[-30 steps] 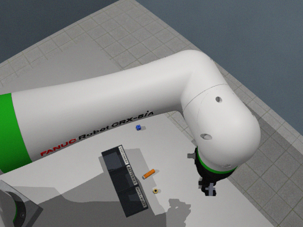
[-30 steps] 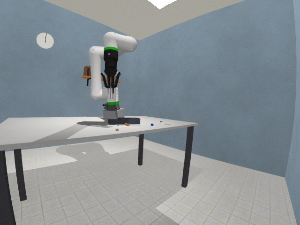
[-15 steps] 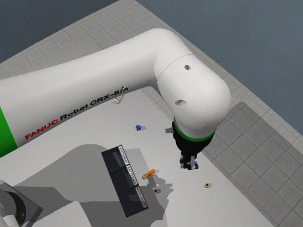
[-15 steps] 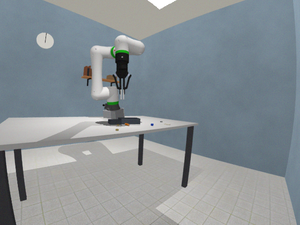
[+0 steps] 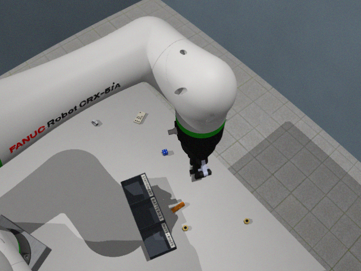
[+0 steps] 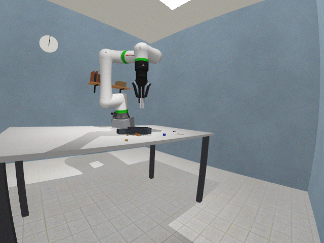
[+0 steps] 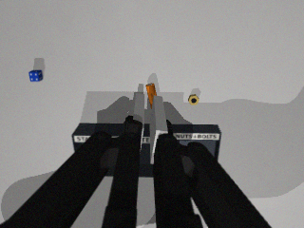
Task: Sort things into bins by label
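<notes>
Now: hand 20 cm above the dark three-part bin, 13 cm past it and 7 cm to the right of it. Also, from my hand: orange battery 22 cm below, 5 cm behind, 2 cm to the left; cream domino 36 cm to the left, 22 cm below, 10 cm ahead; blue die 21 cm below, 19 cm to the left, 6 cm ahead.
</notes>
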